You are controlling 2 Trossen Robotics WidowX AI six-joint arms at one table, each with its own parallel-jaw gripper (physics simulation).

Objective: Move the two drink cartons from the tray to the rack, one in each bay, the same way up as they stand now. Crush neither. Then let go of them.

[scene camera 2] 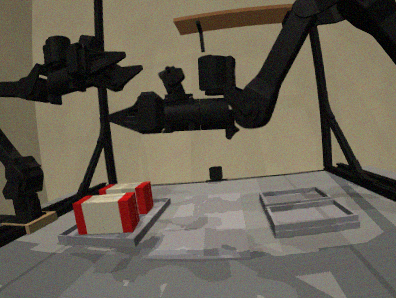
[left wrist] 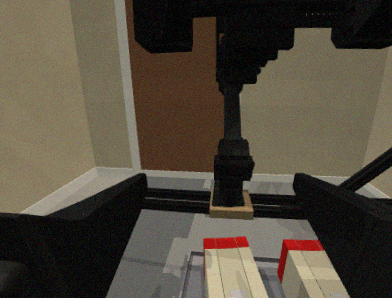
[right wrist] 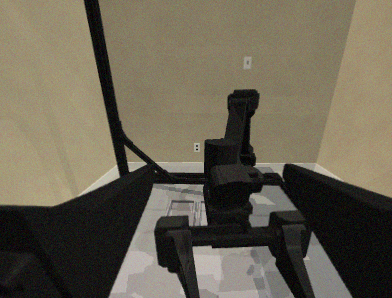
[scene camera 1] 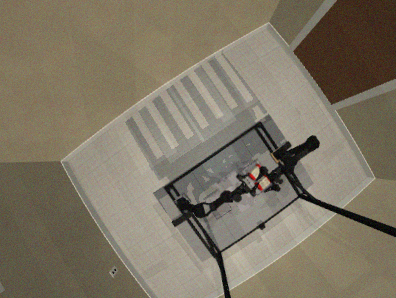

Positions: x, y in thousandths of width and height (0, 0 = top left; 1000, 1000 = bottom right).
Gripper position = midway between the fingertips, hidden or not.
My left gripper (scene camera 2: 297, 401) is open, holding nothing. My right gripper (scene camera 2: 340, 206) is open, holding nothing. Further things: a flat mat (scene camera 2: 537, 763).
My left gripper also shows in the left wrist view (left wrist: 560, 606). My right gripper also shows in the right wrist view (right wrist: 555, 569). The flat mat shows as well in the right wrist view (right wrist: 534, 901).
